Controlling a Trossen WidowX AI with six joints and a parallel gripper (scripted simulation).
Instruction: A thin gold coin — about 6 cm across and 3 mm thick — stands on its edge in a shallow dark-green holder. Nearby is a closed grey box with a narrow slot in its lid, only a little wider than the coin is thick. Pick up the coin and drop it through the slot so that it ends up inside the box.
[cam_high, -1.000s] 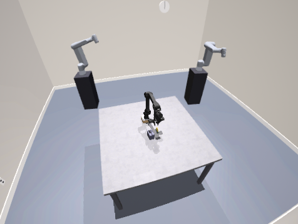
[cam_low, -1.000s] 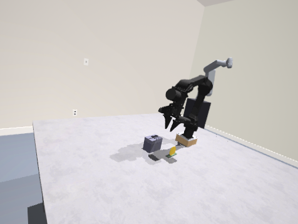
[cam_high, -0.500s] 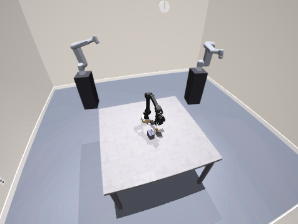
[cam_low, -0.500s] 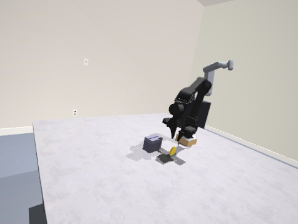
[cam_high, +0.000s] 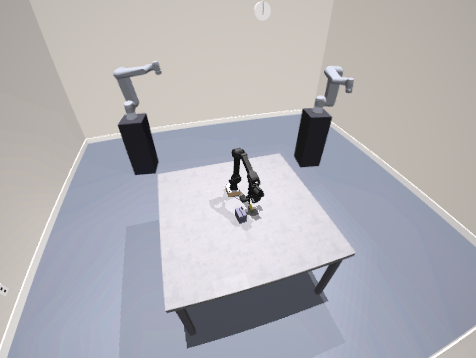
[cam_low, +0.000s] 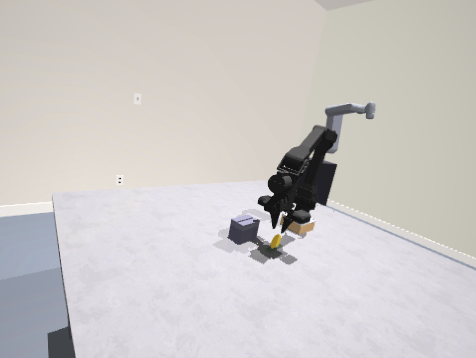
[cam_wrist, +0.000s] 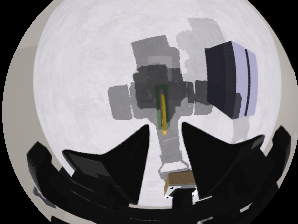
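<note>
Right now the coin is 4 cm below my gripper tip.
</note>
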